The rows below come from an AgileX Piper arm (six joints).
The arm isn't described. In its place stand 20 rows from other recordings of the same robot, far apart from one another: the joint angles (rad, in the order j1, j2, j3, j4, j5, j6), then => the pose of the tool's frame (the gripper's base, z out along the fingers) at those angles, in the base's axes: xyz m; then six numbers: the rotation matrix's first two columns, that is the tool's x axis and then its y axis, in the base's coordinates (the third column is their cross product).
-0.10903 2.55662 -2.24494 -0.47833 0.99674 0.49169 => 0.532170 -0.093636 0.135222 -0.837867 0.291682 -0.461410 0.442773 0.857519 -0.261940
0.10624 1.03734 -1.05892 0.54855 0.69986 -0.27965 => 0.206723 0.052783 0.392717 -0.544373 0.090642 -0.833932 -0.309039 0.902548 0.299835
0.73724 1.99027 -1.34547 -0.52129 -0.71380 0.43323 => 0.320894 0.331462 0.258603 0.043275 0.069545 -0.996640 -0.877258 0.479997 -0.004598
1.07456 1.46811 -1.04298 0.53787 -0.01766 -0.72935 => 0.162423 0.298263 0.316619 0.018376 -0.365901 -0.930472 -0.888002 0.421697 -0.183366
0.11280 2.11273 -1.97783 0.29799 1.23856 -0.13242 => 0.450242 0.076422 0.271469 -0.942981 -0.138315 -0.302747 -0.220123 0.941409 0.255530
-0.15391 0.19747 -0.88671 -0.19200 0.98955 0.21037 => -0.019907 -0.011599 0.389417 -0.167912 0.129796 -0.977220 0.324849 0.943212 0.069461
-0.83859 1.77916 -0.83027 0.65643 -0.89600 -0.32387 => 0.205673 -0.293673 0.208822 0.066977 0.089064 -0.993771 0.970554 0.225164 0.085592
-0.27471 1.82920 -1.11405 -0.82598 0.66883 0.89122 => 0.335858 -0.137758 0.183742 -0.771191 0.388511 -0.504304 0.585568 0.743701 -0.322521
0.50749 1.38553 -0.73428 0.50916 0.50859 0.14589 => 0.213310 0.143329 0.217018 -0.941666 0.103578 -0.320215 -0.060339 0.884086 0.463412
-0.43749 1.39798 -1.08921 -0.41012 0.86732 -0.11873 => 0.244055 -0.144696 0.299156 -0.931526 0.033035 -0.362172 0.200234 0.877917 -0.434934
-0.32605 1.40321 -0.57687 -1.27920 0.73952 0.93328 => 0.198032 -0.128964 0.196897 -0.913575 0.108166 -0.392022 0.361204 0.658735 -0.660000
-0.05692 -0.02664 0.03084 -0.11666 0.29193 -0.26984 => 0.053480 -0.006101 0.178081 -0.223843 -0.360051 -0.905681 0.006709 0.928669 -0.370848
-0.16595 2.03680 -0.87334 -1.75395 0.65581 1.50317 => 0.329154 -0.110454 0.088982 -0.901162 -0.086705 -0.424722 0.228501 0.737597 -0.635404
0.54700 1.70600 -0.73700 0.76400 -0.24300 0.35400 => 0.282106 0.154063 0.159921 -0.610538 0.658720 -0.439696 0.311470 0.710151 0.631405
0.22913 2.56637 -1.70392 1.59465 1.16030 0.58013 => 0.448293 0.190208 0.060440 -0.227338 0.276188 0.933829 0.970161 -0.018764 0.241733
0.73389 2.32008 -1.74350 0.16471 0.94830 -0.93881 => 0.337047 0.320323 0.115686 0.015915 -0.981449 -0.191063 -0.999786 -0.013102 -0.015978
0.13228 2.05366 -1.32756 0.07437 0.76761 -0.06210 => 0.390645 0.056715 0.133673 -0.976459 -0.138526 -0.165345 -0.148496 0.987674 0.049480
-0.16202 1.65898 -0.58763 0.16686 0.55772 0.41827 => 0.222005 -0.028182 0.113657 -0.751768 0.659212 0.016873 0.657622 0.747571 0.093115
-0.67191 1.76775 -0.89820 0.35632 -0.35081 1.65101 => 0.281022 -0.237455 0.191758 0.780624 0.539206 0.316044 0.028433 -0.535784 0.843876
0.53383 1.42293 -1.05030 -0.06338 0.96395 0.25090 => 0.236715 0.134416 0.272306 -0.903021 -0.286572 -0.320047 -0.308630 0.950987 0.019289
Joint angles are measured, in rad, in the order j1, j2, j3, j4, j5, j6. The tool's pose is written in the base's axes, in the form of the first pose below.
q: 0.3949 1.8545 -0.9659 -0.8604 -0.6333 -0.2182
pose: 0.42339, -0.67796, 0.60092, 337.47; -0.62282, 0.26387, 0.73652, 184.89; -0.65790, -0.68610, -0.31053, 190.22; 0, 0, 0, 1
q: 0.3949 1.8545 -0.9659 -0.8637 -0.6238 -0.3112
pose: 0.48114, -0.63729, 0.60197, 337.56; -0.65138, 0.19967, 0.73201, 184.47; -0.58670, -0.74431, -0.31905, 189.44; 0, 0, 0, 1
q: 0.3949 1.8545 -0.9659 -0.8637 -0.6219 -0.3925
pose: 0.53024, -0.59655, 0.60247, 337.61; -0.66673, 0.14558, 0.73095, 184.38; -0.52375, -0.78926, -0.32054, 189.31; 0, 0, 0, 1
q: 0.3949 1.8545 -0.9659 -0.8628 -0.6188 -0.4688
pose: 0.57196, -0.55538, 0.60367, 337.72; -0.67801, 0.09415, 0.72900, 184.20; -0.46171, -0.82625, -0.32270, 189.11; 0, 0, 0, 1
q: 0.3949 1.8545 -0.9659 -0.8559 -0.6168 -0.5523
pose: 0.61113, -0.50777, 0.60720, 338.04; -0.68604, 0.04284, 0.72631, 183.96; -0.39480, -0.86043, -0.32217, 189.16; 0, 0, 0, 1
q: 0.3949 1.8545 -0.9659 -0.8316 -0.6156 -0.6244
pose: 0.63127, -0.46854, 0.61804, 339.02; -0.69390, 0.01473, 0.71992, 183.37; -0.34642, -0.88332, -0.31582, 189.74; 0, 0, 0, 1
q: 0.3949 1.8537 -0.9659 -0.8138 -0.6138 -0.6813
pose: 0.64591, -0.43643, 0.62637, 339.71; -0.69941, -0.00944, 0.71466, 182.87; -0.30599, -0.89969, -0.31134, 190.39; 0, 0, 0, 1
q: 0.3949 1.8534 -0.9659 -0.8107 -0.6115 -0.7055
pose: 0.65346, -0.42217, 0.62830, 339.86; -0.70109, -0.02458, 0.71265, 182.67; -0.28542, -0.90618, -0.31204, 190.42; 0, 0, 0, 1
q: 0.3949 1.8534 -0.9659 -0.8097 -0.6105 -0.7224
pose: 0.65946, -0.41175, 0.62895, 339.92; -0.70140, -0.03601, 0.71185, 182.60; -0.27046, -0.91059, -0.31255, 190.37; 0, 0, 0, 1
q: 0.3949 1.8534 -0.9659 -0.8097 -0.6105 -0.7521
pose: 0.67139, -0.39199, 0.62895, 339.92; -0.70003, -0.05682, 0.71185, 182.60; -0.24330, -0.91821, -0.31255, 190.37; 0, 0, 0, 1
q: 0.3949 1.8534 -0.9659 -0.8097 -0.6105 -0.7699
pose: 0.67827, -0.37997, 0.62895, 339.92; -0.69890, -0.06927, 0.71185, 182.60; -0.22692, -0.92240, -0.31255, 190.37; 0, 0, 0, 1
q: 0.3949 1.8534 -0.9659 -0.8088 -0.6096 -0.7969
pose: 0.68738, -0.36221, 0.62953, 339.97; -0.69755, -0.08780, 0.71113, 182.53; -0.20230, -0.92795, -0.31302, 190.33; 0, 0, 0, 1
